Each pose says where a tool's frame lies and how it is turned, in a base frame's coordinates. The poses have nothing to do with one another.
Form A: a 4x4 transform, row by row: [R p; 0 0 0 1], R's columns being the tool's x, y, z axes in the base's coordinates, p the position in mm. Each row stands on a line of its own.
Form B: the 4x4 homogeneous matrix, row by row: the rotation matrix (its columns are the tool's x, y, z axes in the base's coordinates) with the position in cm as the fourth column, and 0 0 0 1 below. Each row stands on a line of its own. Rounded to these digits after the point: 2 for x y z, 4 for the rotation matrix.
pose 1, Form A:
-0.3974, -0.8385, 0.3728, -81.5
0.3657, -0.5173, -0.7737, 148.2
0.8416, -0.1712, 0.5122, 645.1
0, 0, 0, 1
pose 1, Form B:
-0.3974, -0.8385, 0.3728, -8.15
0.3657, -0.5173, -0.7737, 14.82
0.8416, -0.1712, 0.5122, 64.51
0, 0, 0, 1

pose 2, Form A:
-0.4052, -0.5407, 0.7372, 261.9
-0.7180, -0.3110, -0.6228, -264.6
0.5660, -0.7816, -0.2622, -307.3
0, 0, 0, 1
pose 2, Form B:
-0.4052, -0.5407, 0.7372, 26.19
-0.7180, -0.3110, -0.6228, -26.46
0.5660, -0.7816, -0.2622, -30.73
0, 0, 0, 1

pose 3, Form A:
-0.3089, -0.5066, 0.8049, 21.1
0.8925, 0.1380, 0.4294, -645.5
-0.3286, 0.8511, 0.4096, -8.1
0, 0, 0, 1
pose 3, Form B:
-0.3089, -0.5066, 0.8049, 2.11
0.8925, 0.1380, 0.4294, -64.55
-0.3286, 0.8511, 0.4096, -0.81
0, 0, 0, 1

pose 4, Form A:
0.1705, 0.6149, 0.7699, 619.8
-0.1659, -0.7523, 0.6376, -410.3
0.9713, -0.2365, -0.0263, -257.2
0, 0, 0, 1
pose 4, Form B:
0.1705, 0.6149, 0.7699, 61.98
-0.1659, -0.7523, 0.6376, -41.03
0.9713, -0.2365, -0.0263, -25.72
0, 0, 0, 1

